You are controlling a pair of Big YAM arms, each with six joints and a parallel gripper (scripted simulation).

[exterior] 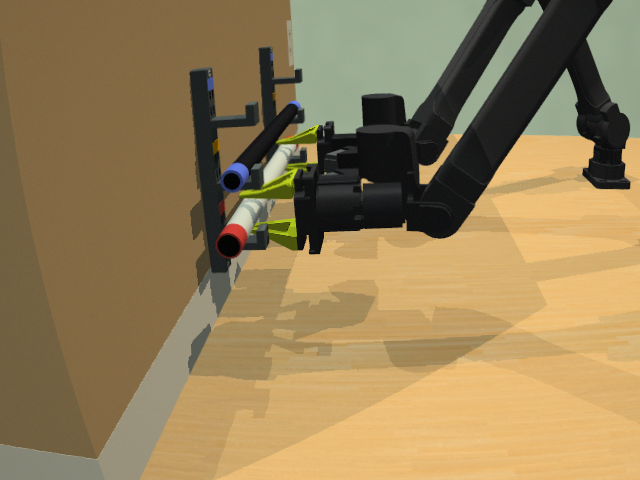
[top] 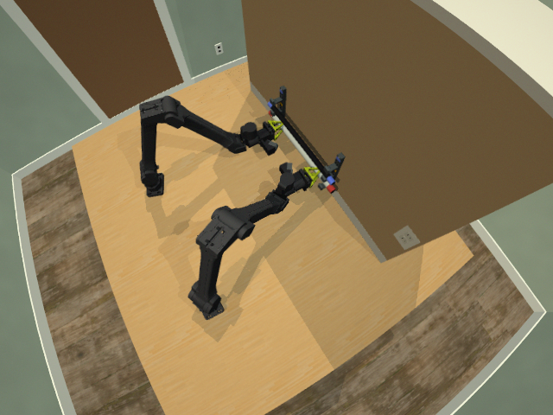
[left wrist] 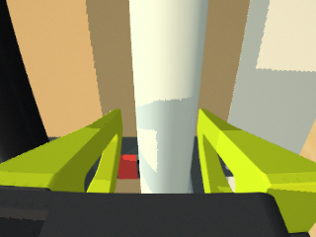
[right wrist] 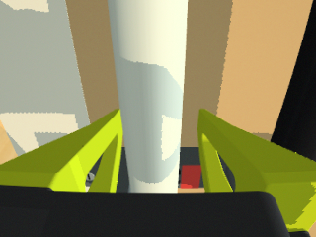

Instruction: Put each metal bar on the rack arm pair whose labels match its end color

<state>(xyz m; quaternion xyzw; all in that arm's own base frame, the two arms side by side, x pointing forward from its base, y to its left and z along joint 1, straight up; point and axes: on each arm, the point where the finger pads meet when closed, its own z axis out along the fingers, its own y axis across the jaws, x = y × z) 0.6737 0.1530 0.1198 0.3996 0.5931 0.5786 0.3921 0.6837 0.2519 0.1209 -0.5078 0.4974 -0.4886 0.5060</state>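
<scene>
My left gripper is now 1 cm past the black bar, 15 cm to the left of it and 7 cm below it. Also, from my left hand: grey baseboard 4 cm ahead, 18 cm to the right, 8 cm below; brown wall 19 cm ahead, 18 cm to the right, 33 cm above.
</scene>
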